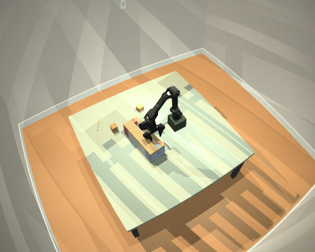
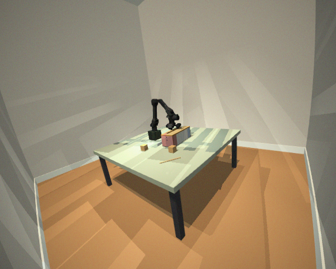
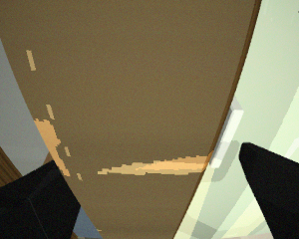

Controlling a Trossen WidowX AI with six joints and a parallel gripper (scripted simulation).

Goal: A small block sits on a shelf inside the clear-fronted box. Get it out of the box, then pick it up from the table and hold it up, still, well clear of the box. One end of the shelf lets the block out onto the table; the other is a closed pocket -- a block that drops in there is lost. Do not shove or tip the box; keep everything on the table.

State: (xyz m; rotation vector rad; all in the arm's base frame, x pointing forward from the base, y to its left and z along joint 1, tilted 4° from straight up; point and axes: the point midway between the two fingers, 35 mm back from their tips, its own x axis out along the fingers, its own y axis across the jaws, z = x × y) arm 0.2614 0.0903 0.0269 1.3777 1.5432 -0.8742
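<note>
The block is 5 cm ahead of my gripper tip and 3 cm to the left of it. From my gripper tip the other things lie so: thin wooden stick: 49 cm to the right, 35 cm ahead, 8 cm below; then long box: 8 cm to the right, 4 cm ahead, 3 cm below.
</note>
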